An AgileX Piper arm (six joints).
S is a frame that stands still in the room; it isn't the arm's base.
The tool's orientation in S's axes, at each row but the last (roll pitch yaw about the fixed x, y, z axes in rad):
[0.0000, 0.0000, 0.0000]
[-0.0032, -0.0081, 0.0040]
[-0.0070, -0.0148, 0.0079]
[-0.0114, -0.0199, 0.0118]
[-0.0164, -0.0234, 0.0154]
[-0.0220, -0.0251, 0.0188]
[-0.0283, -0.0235, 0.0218]
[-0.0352, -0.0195, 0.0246]
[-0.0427, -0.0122, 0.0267]
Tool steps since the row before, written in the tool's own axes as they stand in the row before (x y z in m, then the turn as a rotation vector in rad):
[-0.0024, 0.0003, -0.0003, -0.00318, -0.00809, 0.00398]
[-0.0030, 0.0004, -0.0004, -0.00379, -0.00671, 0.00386]
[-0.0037, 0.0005, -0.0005, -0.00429, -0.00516, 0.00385]
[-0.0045, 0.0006, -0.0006, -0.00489, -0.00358, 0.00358]
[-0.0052, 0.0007, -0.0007, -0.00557, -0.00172, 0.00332]
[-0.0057, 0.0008, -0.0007, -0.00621, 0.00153, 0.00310]
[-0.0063, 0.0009, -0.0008, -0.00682, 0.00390, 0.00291]
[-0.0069, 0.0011, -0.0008, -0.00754, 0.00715, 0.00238]
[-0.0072, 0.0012, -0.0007, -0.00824, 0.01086, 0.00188]
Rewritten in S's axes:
[-0.0024, 0.0003, -0.0003, -0.00318, -0.00809, 0.00398]
[-0.0030, 0.0004, -0.0004, -0.00379, -0.00671, 0.00385]
[-0.0037, 0.0005, -0.0006, -0.00431, -0.00517, 0.00382]
[-0.0045, 0.0005, -0.0007, -0.00492, -0.00360, 0.00352]
[-0.0052, 0.0006, -0.0008, -0.00562, -0.00175, 0.00322]
[-0.0057, 0.0007, -0.0009, -0.00631, 0.00148, 0.00291]
[-0.0063, 0.0007, -0.0010, -0.00697, 0.00383, 0.00264]
[-0.0069, 0.0009, -0.0010, -0.00776, 0.00704, 0.00198]
[-0.0072, 0.0010, -0.0008, -0.00855, 0.01071, 0.00131]

